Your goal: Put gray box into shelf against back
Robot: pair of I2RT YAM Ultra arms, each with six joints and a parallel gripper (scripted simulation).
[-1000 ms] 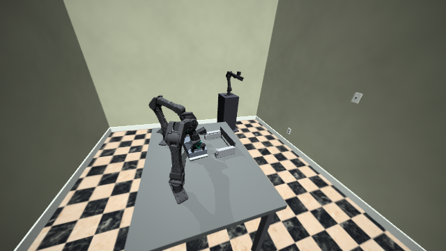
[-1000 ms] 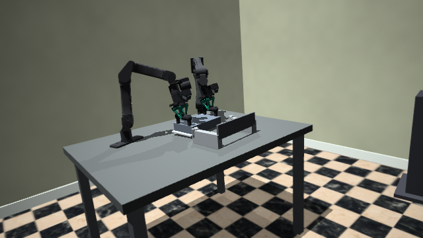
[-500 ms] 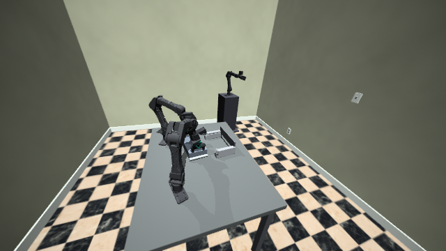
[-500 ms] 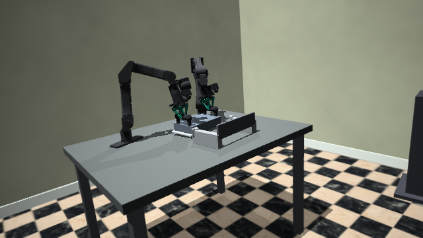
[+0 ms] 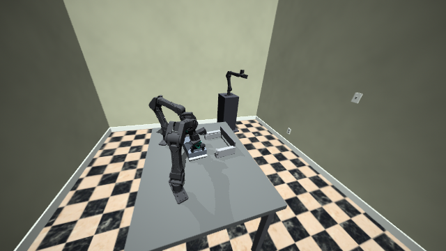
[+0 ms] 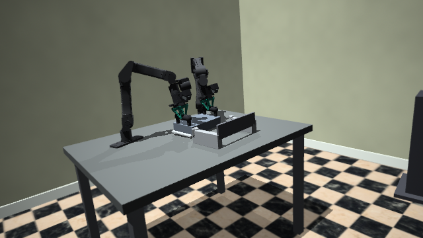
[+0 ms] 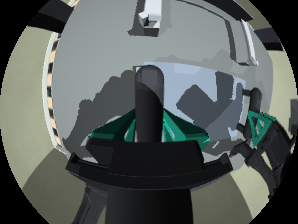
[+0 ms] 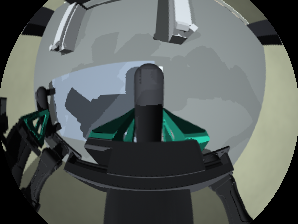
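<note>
Now: right hand 10 mm past the gray box, 120 mm to the right of it and 50 mm above it. Round my right hand: dark back plate (330 mm ahead, 90 mm to the left, 30 mm below).
Right now my left hand is 120 mm to the left of the gray box and 50 mm above it. Round my left hand: dark back plate 340 mm ahead, 150 mm to the right, 30 mm below.
</note>
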